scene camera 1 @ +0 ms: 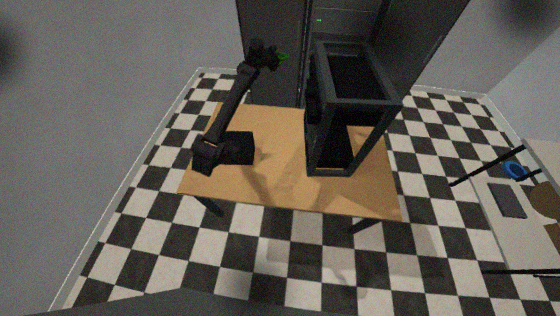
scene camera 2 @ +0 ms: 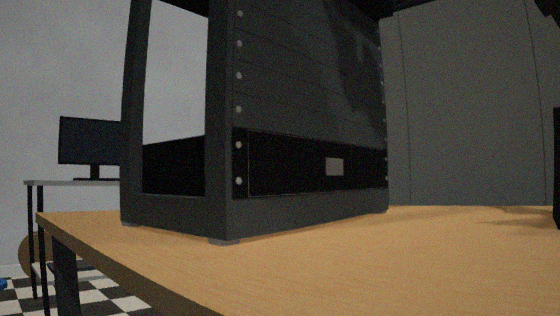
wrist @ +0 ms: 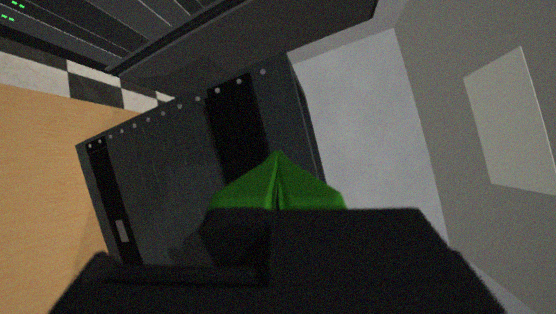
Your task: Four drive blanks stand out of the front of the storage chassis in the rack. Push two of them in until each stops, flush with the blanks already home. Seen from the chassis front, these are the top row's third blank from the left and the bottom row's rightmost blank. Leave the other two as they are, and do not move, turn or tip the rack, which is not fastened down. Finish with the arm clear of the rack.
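Frame: origin at the arm's base, x ahead, y left, z up, level; metres.
Where they show: gripper, fingertip midpoint: (scene camera 1: 288, 56) (wrist: 277, 157); arm's base, link origin: (scene camera 1: 234, 149).
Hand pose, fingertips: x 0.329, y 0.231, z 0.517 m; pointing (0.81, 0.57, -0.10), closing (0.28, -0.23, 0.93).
Things, the pixels of their top centre, and the offset from my fingertips. "*": a spot on its surface instead. Level surfaces: height alone.
- storage chassis, surface spot: (wrist: 234, 127) * dx +0.122, dy +0.065, dz -0.097 m
- wooden table, surface height: dz -0.600 m
- black unit with a grey label, surface spot: (scene camera 2: 290, 167) (wrist: 106, 184) * dx +0.139, dy +0.035, dz -0.500 m
My gripper (scene camera 1: 285, 57) (wrist: 277, 157) is shut and empty, its green fingertips together. In scene camera 1 it is held high to the left of the rack (scene camera 1: 362, 103) (scene camera 2: 218, 125) (wrist: 276, 95), with a gap between them. The rack stands upright on the table. In the wrist view the storage chassis (wrist: 234, 127) is a black band across the upper part of the rack front, partly hidden behind the fingertips. It is too dark there to tell single blanks or how far each stands out. The chassis front does not show in scene camera 2.
The wooden table (scene camera 1: 280, 175) (scene camera 2: 350, 265) (wrist: 40, 150) carries the rack and the arm's base (scene camera 1: 240, 147). A black unit with a grey label (scene camera 2: 290, 167) (wrist: 102, 175) sits low in the rack. Tall dark cabinets (scene camera 1: 277, 75) stand behind. A side table (scene camera 1: 492, 225) is at the right.
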